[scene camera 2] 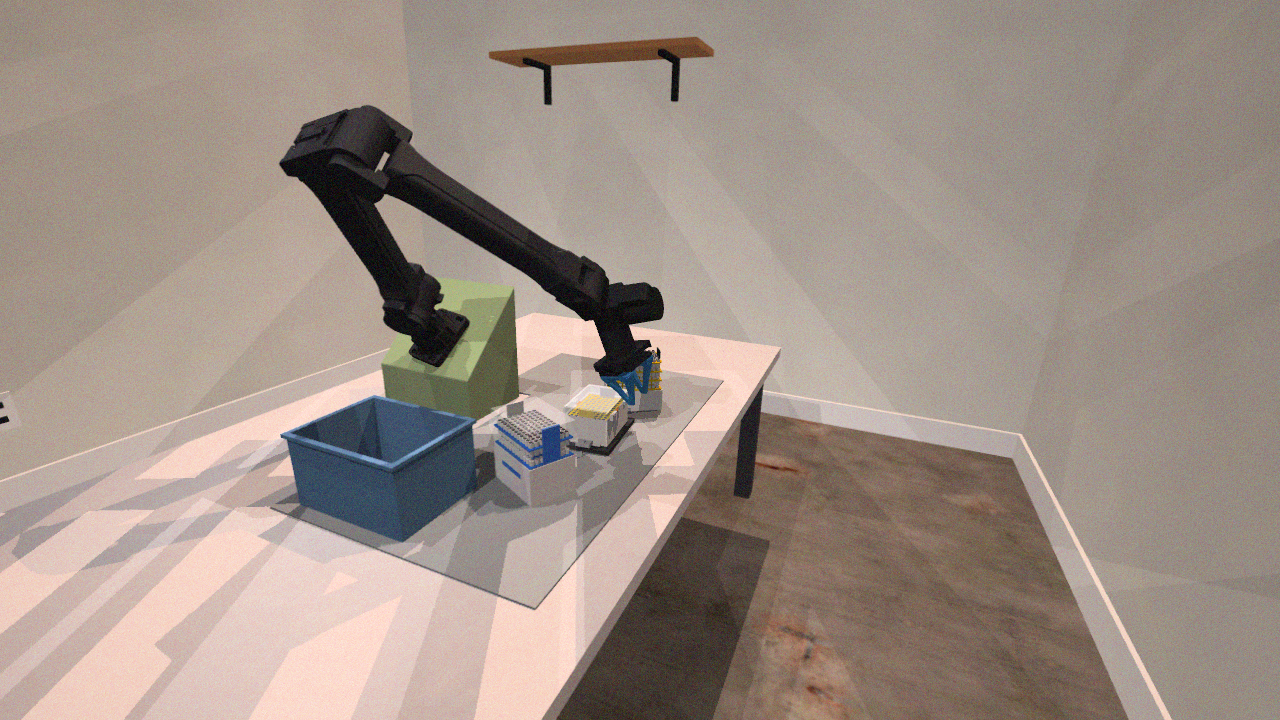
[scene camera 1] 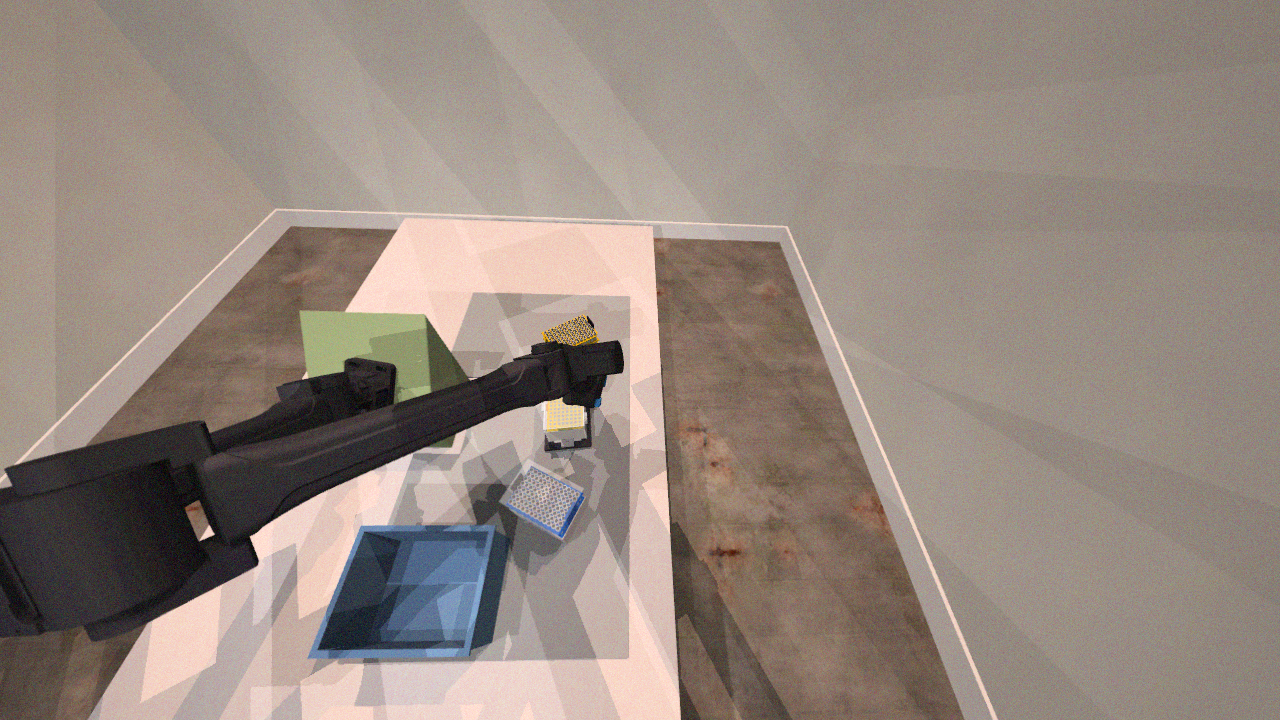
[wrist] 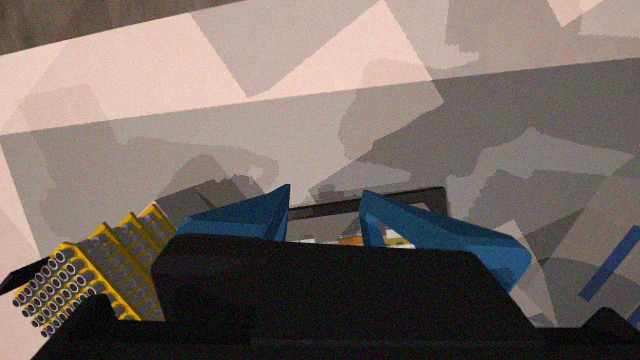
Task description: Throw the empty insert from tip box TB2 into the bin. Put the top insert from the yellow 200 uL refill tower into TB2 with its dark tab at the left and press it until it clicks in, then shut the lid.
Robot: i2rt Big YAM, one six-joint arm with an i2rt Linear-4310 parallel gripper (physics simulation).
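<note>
The white tip box TB2 [scene camera 1: 566,438] [scene camera 2: 597,432] stands in a black holder. A yellow insert [scene camera 1: 563,414] [scene camera 2: 597,407] shows in it; I cannot tell whether it bears tips. A white raised part stands behind the insert in scene camera 2. In the wrist view my gripper's body hides most of the box. My gripper [scene camera 2: 630,399] [wrist: 325,197] is part open with nothing between its blue fingers, just above the box's edge on the tower side. The yellow refill tower [scene camera 1: 571,330] [scene camera 2: 657,376] [wrist: 115,265] stands behind, its top insert full of tips, with a dark tab. The blue bin [scene camera 1: 489,582] [scene camera 2: 349,488] stands near the front.
A blue-striped tip tower [scene camera 1: 543,497] [scene camera 2: 534,443] stands between TB2 and the bin. The green block [scene camera 1: 362,340] [scene camera 2: 492,358] stands beside the arm's base. A grey mat [scene camera 1: 599,617] [scene camera 2: 528,573] lies under the boxes. A wooden shelf [scene camera 2: 599,51] hangs on the wall.
</note>
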